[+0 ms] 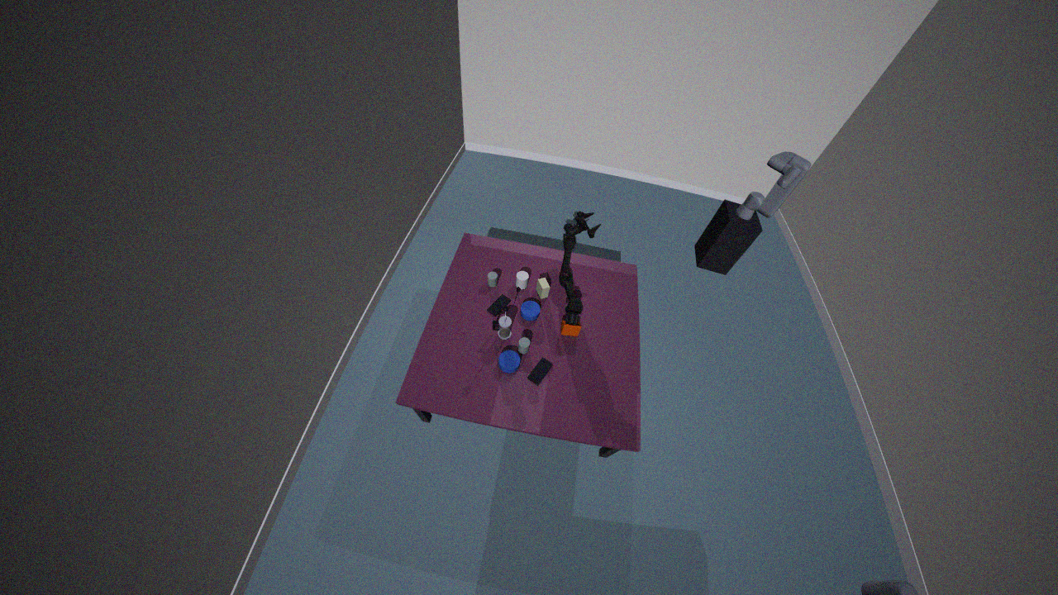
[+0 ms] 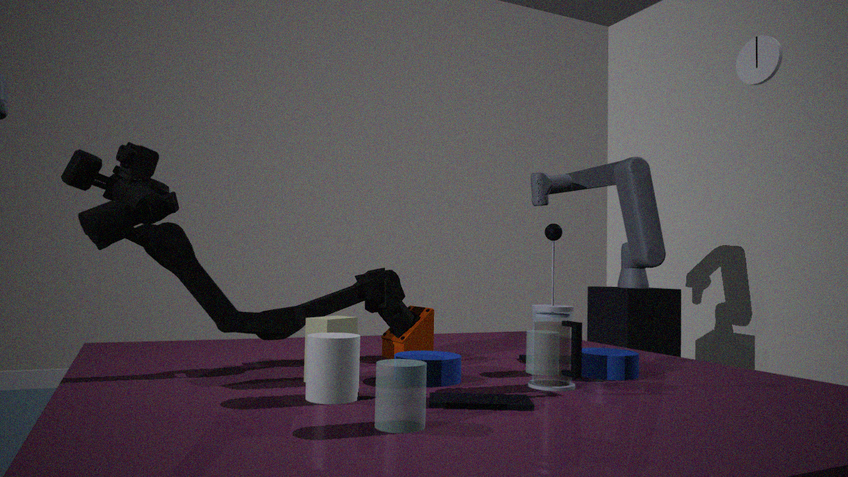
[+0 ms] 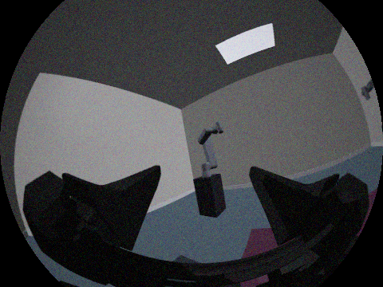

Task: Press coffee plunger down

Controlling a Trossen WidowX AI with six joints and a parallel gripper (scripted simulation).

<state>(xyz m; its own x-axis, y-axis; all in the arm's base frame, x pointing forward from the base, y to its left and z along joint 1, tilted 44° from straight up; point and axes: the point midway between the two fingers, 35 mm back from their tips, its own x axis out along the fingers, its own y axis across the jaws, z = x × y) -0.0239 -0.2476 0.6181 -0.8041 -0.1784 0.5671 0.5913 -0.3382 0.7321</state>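
Now: the glass coffee press 380 mm ahead of my gripper tip, 770 mm to the left of it and 240 mm below it. Also, from my gripper tip: white cylinder (370 mm ahead, 380 mm to the left, 330 mm below); cream box (230 mm ahead, 410 mm to the left, 320 mm below).
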